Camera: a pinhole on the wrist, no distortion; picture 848 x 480 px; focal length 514.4 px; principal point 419.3 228.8 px. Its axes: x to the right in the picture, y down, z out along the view. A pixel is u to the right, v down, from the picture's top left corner.
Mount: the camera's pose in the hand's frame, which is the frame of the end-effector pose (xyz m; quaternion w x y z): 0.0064 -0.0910 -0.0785 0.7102 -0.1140 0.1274 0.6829
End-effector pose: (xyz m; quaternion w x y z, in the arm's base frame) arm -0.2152 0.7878 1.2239 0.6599 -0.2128 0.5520 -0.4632
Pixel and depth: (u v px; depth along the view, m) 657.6 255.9 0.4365
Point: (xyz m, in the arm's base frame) 0.1227 0.8441 1.1070
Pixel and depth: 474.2 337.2 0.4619
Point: 0.1465 0.8298 1.2766
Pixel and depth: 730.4 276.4 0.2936
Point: -0.0206 0.8464 1.1299
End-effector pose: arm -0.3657 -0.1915 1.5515 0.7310 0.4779 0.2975 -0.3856
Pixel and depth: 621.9 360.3 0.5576
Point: -0.1390 -0.4311 1.9253
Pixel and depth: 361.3 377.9 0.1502
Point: -0.4253 -0.2597 1.5784
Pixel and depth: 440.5 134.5 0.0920
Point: -0.4003 -0.2189 1.5064
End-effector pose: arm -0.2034 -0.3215 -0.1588 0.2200 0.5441 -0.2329 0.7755
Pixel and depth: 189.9 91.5 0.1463
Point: -0.0958 -0.2825 -0.0775
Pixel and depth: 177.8 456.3 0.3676
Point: 0.1603 -0.4338 -0.1902
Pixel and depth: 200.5 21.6 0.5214
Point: 0.1660 -0.4872 0.2123
